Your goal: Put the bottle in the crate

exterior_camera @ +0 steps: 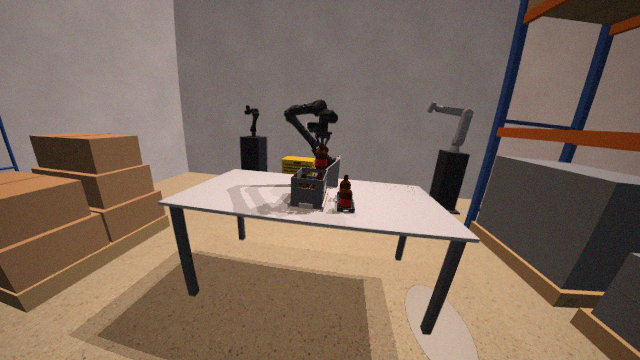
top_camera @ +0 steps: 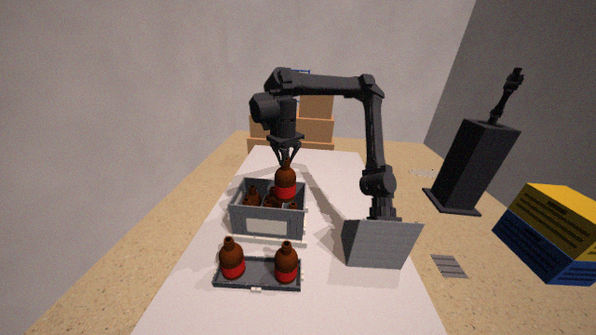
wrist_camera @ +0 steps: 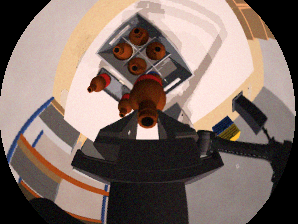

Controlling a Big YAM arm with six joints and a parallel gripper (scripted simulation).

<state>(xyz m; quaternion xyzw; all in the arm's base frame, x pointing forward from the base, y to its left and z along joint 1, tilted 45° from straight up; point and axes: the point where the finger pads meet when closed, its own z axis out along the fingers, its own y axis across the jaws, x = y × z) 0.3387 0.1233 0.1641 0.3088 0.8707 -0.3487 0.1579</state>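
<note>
The brown bottle lies 6 cm below my hand. The rest, counted from my hand: grey crate (26 cm below, 6 cm ahead, 5 cm to the right); dark tray (33 cm below, 18 cm to the left, 5 cm ahead).
</note>
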